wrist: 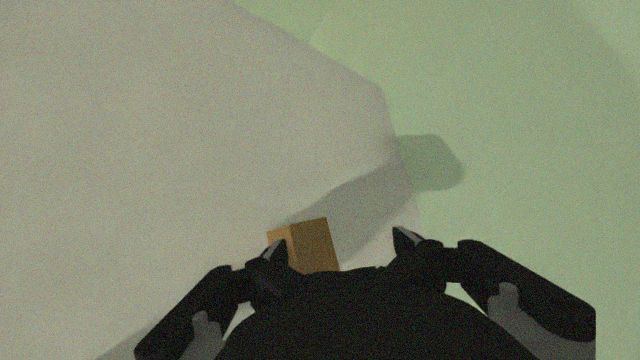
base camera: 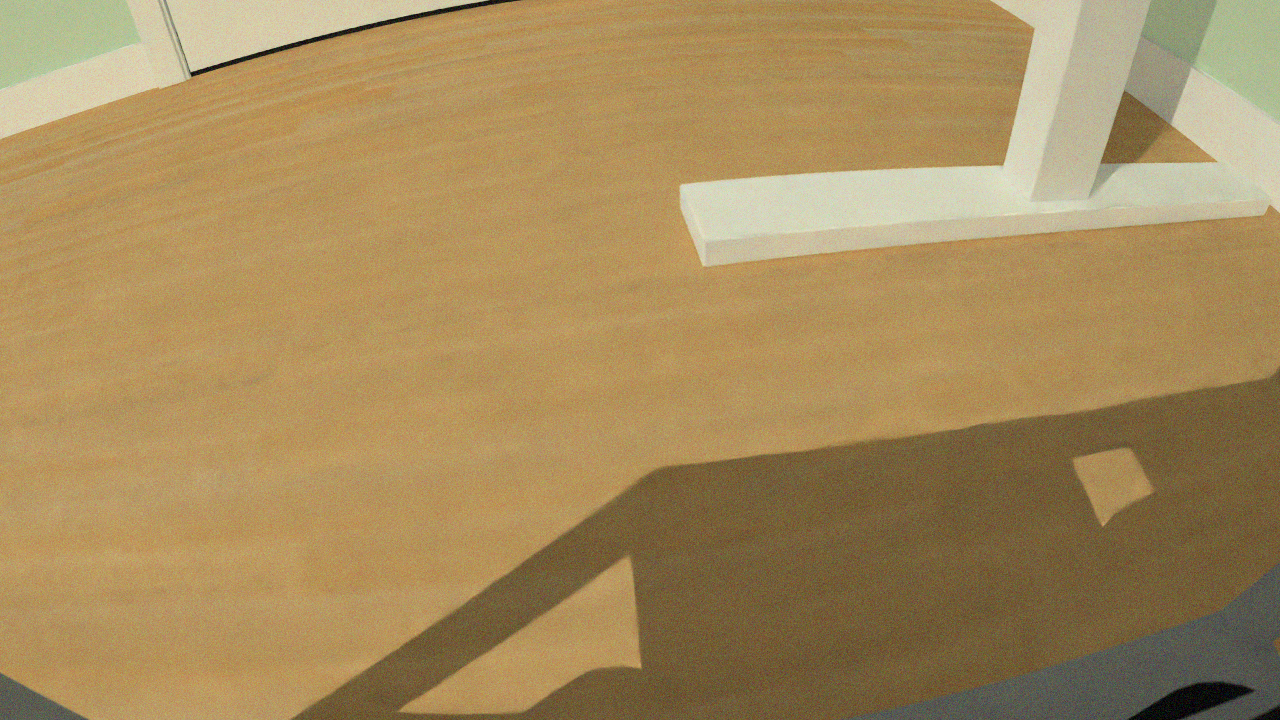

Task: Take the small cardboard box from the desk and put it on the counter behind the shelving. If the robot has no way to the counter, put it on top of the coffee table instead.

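Places are measured from the arm's base along level axes (x back, y right, z up), in centimetres.
Pixels of known places: gripper, fingertip midpoint: (wrist: pixel 339 244).
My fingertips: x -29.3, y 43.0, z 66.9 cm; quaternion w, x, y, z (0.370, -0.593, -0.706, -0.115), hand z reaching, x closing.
Behind a point stands the place of what it marks.
The small cardboard box (wrist: pixel 315 245) {x -29.6, y 44.6, z 61.3 cm} stands on the pale desk top (wrist: pixel 175 125) {x -43.5, y 30.2, z 55.3 cm} in the wrist view, low and left of the middle. My gripper (wrist: pixel 339 244) {x -29.3, y 43.0, z 66.9 cm} is open, with nothing held. Its left fingertip overlaps the left part of the box in the picture, and its right fingertip is well to the right of the box. The lower part of the box is hidden behind the black gripper body. How far the fingertips are above the desk top is hard to tell. The counter, the shelving and the coffee table do not show in either view.
In the base camera view, a white desk leg (base camera: pixel 1065 107) {x -56.2, y 38.1, z -27.3 cm} stands on a long white foot (base camera: pixel 850 205) on the wooden floor (base camera: pixel 402 313) {x -50.1, y -16.2, z -39.7 cm} at the right. A cream door panel (base camera: pixel 295 22) {x -123.6, y -49.7, z -35.1 cm} is at the upper left. A green wall (wrist: pixel 525 175) {x -39.1, y 82.8, z 76.1 cm} borders the desk top in the wrist view.
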